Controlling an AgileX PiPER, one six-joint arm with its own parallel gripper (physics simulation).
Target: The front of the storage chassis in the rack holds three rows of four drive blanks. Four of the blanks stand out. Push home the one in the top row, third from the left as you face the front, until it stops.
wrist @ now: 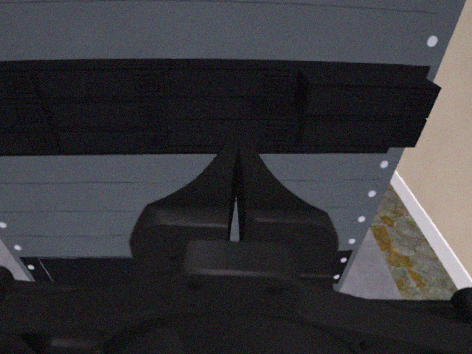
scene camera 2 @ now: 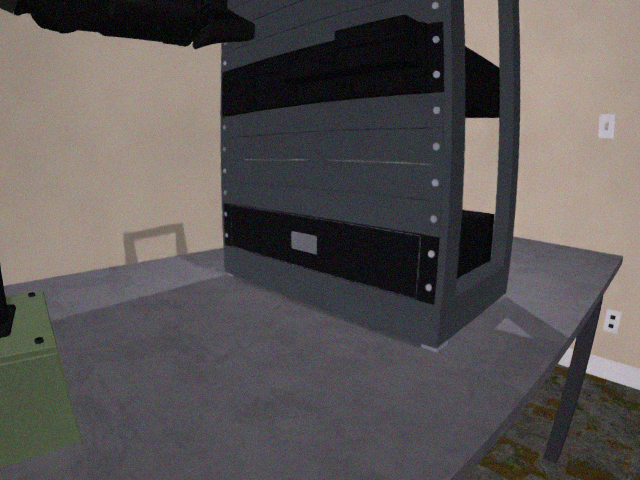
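Observation:
The storage chassis (scene camera 2: 330, 77) (wrist: 200, 110) is a black band across the rack (scene camera 2: 336, 113) (wrist: 100, 195). Its blanks are very dark, with faint seams and square outlines. The top-row blank third from the left (wrist: 220, 85) shows in the wrist view; how far it stands out is hard to tell. The top-right blank (scene camera 2: 379, 32) (wrist: 370, 102) plainly stands out. My gripper (scene camera 2: 252, 32) (wrist: 238, 160) is shut, its fingertips together, with nothing between them. In the wrist view its tips overlap the chassis's lower edge; any contact cannot be told.
Grey panels fill the rack above and below the chassis. A lower black unit (scene camera 2: 361, 258) with a pale label (scene camera 2: 303, 242) sits near the base. The rack stands on a grey table (scene camera 2: 258, 382). A green block (scene camera 2: 36, 403) is at the left. Rack posts (scene camera 2: 454, 155) rise at the right.

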